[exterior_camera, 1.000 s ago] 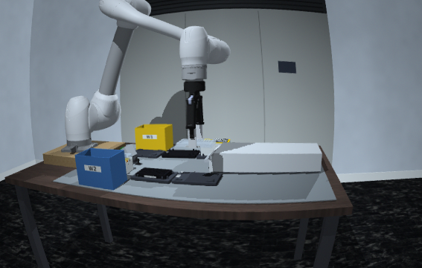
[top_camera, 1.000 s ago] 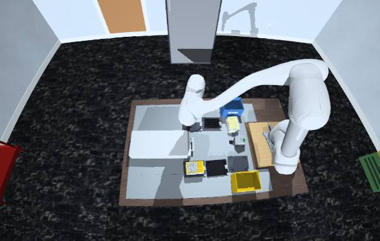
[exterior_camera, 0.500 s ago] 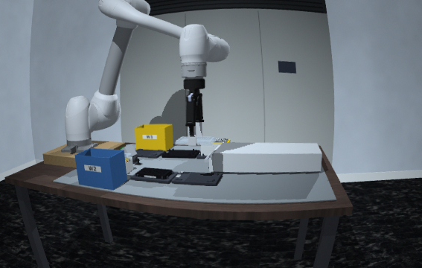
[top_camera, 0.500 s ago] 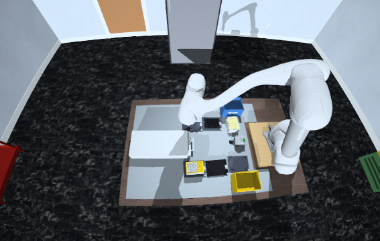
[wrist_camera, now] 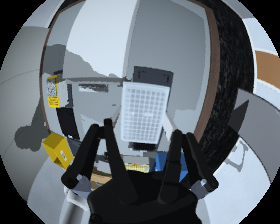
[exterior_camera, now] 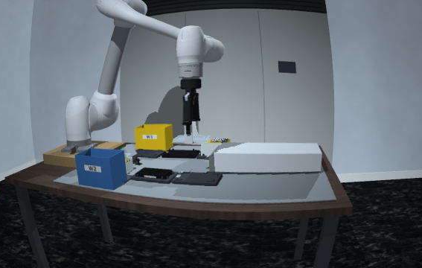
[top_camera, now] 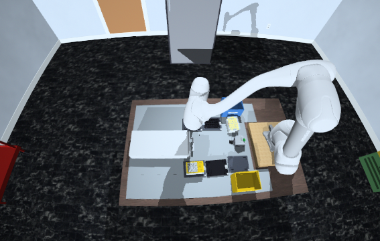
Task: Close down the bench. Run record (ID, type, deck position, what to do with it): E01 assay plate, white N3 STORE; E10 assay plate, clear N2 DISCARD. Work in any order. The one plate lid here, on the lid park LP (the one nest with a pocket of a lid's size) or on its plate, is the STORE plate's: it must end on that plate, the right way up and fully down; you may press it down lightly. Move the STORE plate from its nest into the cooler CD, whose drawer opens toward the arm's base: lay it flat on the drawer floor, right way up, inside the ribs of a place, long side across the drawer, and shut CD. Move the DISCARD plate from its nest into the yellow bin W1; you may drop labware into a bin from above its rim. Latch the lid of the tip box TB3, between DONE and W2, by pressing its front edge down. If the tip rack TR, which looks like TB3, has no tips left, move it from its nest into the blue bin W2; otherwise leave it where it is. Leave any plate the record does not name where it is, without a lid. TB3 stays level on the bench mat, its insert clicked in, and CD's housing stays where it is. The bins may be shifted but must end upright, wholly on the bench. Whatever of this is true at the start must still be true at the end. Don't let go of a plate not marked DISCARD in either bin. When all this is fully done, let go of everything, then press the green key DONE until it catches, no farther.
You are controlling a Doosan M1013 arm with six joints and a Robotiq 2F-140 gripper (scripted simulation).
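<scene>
The yellow bin W1 is 240 mm behind my hand, 530 mm to the left of it and 130 mm below it. Also, from my hand: pale plate 20 mm below; then black plate 150 mm behind, 10 mm to the right, 150 mm below; then grey plate lid 150 mm ahead, 130 mm to the left, 140 mm below.
</scene>
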